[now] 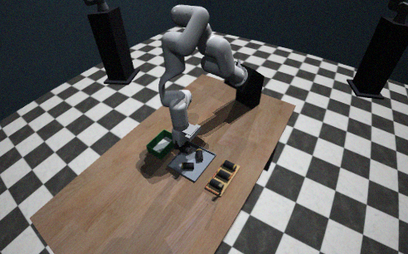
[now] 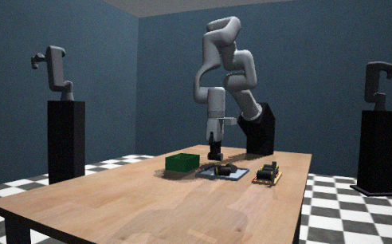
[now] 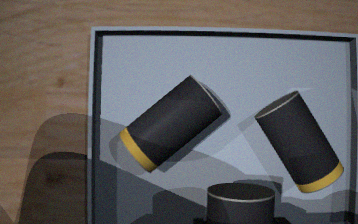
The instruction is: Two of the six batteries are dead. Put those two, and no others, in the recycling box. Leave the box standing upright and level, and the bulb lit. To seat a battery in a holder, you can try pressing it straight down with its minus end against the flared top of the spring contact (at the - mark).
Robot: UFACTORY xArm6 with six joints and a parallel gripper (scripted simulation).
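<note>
Right now the grey tray is 8 cm below my hand, 4 cm to the left of it and 2 cm ahead of it. Also, from my hand: green recycling box: 14 cm to the right, 7 cm below, 5 cm behind.
</note>
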